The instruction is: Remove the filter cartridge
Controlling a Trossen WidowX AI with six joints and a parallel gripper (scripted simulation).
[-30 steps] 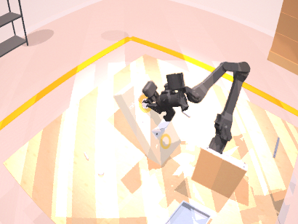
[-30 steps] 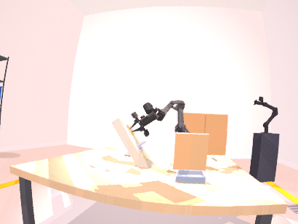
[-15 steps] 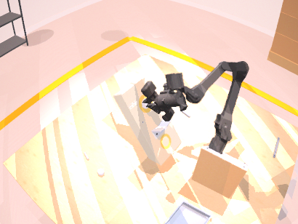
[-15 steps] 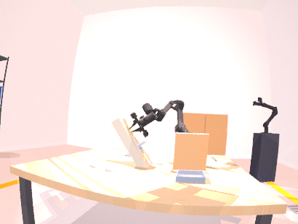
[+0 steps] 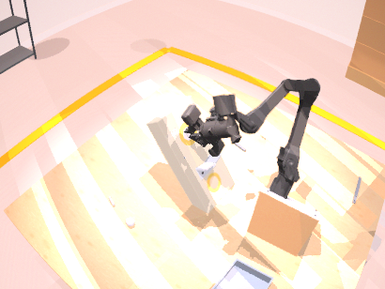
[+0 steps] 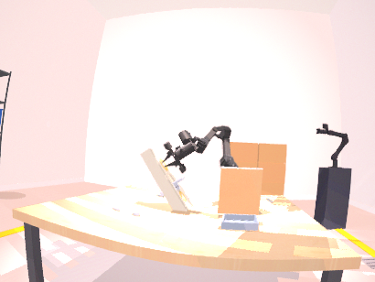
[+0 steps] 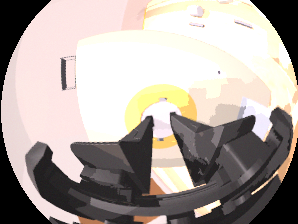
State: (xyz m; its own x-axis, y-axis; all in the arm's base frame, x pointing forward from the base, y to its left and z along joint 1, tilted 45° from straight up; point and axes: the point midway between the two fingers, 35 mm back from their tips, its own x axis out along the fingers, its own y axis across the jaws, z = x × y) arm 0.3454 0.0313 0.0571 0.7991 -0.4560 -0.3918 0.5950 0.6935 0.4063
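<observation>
The round filter cartridge lies 1 cm ahead of my gripper tip and 1 cm below it. Round my gripper tip: grey-blue tray (42 cm behind, 31 cm to the left, 22 cm below); then service panel (4 cm behind, 8 cm below).
</observation>
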